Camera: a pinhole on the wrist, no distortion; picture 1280 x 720 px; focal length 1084.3 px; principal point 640.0 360.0 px. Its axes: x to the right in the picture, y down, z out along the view. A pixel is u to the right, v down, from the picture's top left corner.
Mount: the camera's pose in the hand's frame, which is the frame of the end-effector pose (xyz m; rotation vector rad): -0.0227 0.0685 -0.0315 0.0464 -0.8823 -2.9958
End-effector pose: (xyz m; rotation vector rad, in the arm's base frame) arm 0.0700 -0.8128 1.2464 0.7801 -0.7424 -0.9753
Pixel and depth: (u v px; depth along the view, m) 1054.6 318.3 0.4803
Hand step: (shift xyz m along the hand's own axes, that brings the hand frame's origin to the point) -0.2226 0.3394 0.3576
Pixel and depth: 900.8 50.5 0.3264
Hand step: -0.1130 0.3215 0.1903
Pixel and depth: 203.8 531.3 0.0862
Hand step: 0.0092 0.1046 0.0491
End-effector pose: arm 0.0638 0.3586 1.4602 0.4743 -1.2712 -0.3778
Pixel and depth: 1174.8 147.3 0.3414
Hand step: -0.2031 0.3053 0.2150
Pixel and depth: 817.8 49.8 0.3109
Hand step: -0.0849 0.3103 0.1802
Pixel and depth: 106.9 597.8 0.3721
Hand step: 0.1484 0.2062 0.3296
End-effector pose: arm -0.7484 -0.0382 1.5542 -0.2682 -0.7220 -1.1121
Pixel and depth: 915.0 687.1 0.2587
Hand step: -0.0963 0.1413 0.2266
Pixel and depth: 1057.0 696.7 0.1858
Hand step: -0.0998 0.1188 0.1542
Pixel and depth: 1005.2 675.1 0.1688
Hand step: -0.0848 0.1172 0.1356
